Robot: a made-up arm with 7 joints.
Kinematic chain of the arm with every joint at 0, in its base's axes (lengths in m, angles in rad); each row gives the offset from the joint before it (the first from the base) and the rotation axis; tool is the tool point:
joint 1: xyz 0 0 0.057 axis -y
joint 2: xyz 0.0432 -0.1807 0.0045 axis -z
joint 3: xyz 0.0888 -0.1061 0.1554 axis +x
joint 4: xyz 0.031 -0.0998 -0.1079 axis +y
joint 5: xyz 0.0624 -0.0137 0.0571 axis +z
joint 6: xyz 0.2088 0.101 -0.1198 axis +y
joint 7: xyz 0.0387 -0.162 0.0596 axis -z
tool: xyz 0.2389 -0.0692 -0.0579
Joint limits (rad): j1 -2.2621..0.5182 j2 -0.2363..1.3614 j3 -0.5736..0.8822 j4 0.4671..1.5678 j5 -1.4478..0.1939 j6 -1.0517..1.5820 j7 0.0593..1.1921
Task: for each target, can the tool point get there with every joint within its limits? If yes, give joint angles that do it. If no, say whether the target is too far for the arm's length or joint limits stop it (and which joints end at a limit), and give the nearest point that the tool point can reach.
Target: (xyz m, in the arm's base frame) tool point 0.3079 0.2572 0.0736
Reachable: no: joint limits stop it (at a limit: joint 1, joint 2, joint 3, joint 5, joint 7) | nearest point 0.4566 0.1520 -0.0890 | short by 0.244 m
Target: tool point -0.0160 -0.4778 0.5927
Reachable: yes | joints -1.9886 0.9680 -0.2907 1.3167 -0.1158 1.0974 0.3807
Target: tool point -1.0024 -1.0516 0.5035
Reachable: no: too far | nearest point -0.5756 -0.6964 0.3134 | short by 0.587 m
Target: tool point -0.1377 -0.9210 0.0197
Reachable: yes | joints -1.3941 0.3975 -0.3374 1.0043 -0.2199 0.1179 0.6620
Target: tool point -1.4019 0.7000 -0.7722
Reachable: no: too far | nearest point -0.5483 0.0694 -0.2673 | short by 1.175 m
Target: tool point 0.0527 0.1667 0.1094
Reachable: no: joint limits stop it (at a limit: joint 1, joint 2, joint 3, joint 5, joint 6, joint 7) | nearest point -0.0069 -0.0110 0.3404 | short by 0.297 m
